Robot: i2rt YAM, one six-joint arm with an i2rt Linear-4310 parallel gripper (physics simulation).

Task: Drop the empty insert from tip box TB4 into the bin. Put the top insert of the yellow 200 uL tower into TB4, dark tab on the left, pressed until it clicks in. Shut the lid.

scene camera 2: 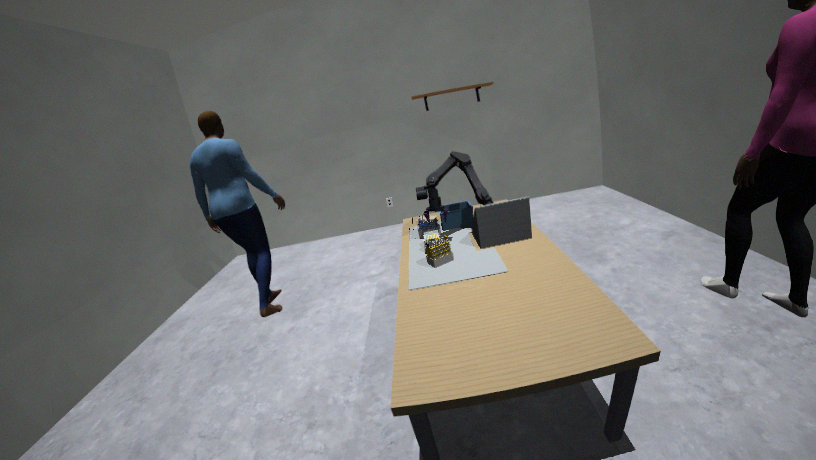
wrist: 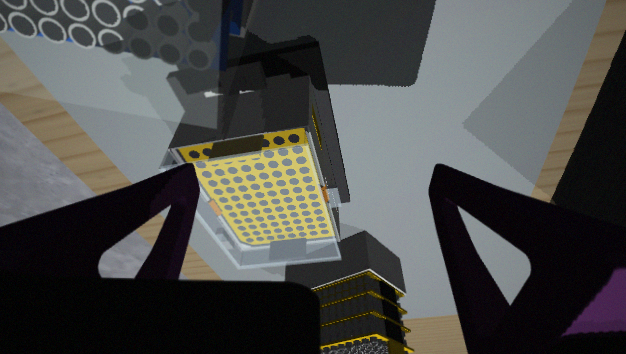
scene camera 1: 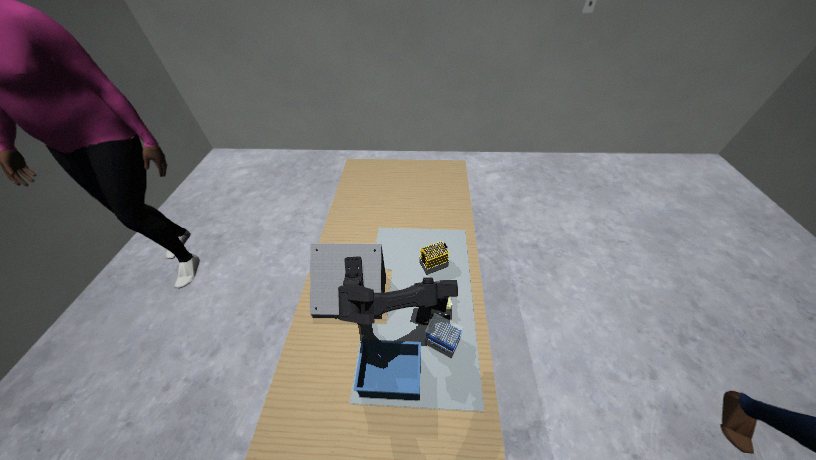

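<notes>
The tip box with an empty yellow insert (wrist: 267,200) stands on the mat, its insert seated in clear walls with small orange clips at the sides. In scene camera 1 the arm mostly hides it. Its lid cannot be made out surely. My gripper (wrist: 314,176) (scene camera 2: 436,216) is open and empty above the mat. In the wrist view the left fingertip overlaps the insert's far left corner, and the right one is over bare mat. The yellow tower (scene camera 1: 434,257) (scene camera 2: 438,251) (wrist: 360,310) stands apart, with stacked inserts. The blue bin (scene camera 1: 394,371) (scene camera 2: 457,217) is beside the arm's base.
A tip box with a blue insert (scene camera 1: 444,334) (wrist: 80,25) stands close to the gripper. A grey perforated block (scene camera 1: 334,280) (scene camera 2: 502,222) stands at the mat's side. The pale mat (scene camera 1: 400,245) (scene camera 2: 457,277) lies on the wooden table (scene camera 1: 405,194) (scene camera 2: 514,320). People stand around the table.
</notes>
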